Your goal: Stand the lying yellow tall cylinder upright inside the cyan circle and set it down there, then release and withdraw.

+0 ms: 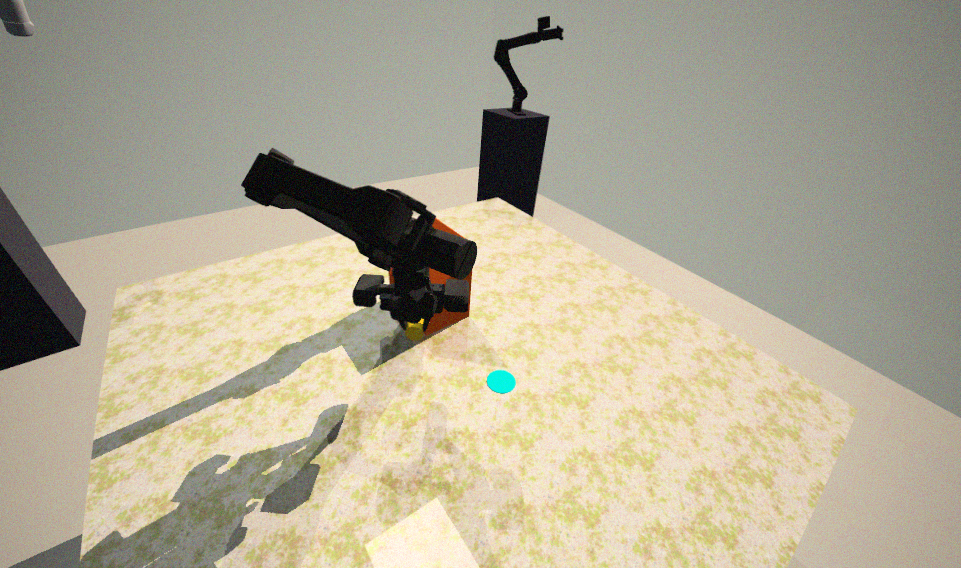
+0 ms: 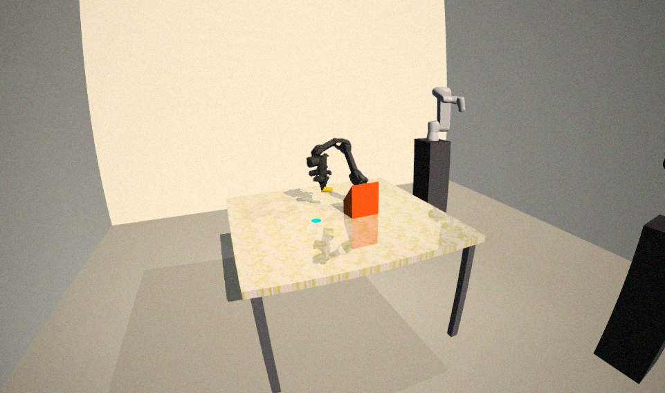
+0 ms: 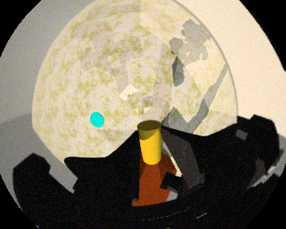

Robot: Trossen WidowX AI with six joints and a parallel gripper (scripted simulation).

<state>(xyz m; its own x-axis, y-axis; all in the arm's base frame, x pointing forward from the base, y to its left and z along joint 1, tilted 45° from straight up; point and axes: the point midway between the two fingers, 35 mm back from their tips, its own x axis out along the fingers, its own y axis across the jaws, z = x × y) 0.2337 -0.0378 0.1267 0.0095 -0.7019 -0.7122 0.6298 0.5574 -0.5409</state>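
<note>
My gripper tip is 20 mm past the yellow cylinder and 10 mm to the right of it. From my gripper tip the other things lie so: cyan circle (100 mm ahead, 140 mm to the left, 140 mm below).
</note>
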